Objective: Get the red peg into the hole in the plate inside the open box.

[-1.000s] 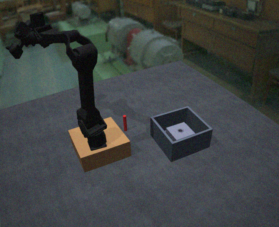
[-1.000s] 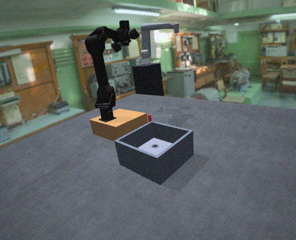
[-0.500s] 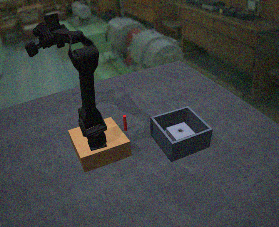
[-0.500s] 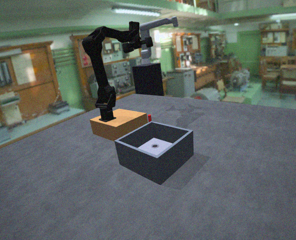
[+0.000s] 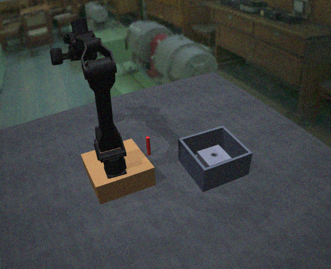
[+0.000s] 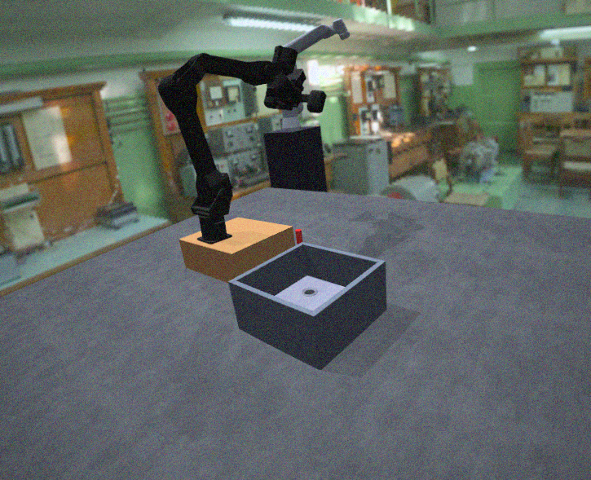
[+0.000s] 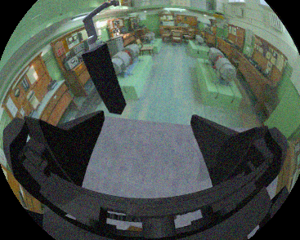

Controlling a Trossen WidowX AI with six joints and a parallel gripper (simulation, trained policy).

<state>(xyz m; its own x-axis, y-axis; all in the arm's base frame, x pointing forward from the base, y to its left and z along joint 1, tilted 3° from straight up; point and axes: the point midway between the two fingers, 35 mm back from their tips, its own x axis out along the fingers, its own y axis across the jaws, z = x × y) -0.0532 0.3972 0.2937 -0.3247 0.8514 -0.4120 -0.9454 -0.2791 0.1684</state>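
My gripper tip is now 31 cm to the left of the red peg, 29 cm above it and 22 cm short of it. Also, from my gripper tip: pale plate (48 cm to the right, 41 cm ahead, 29 cm below); then dark grey box (48 cm to the right, 41 cm ahead, 31 cm below).
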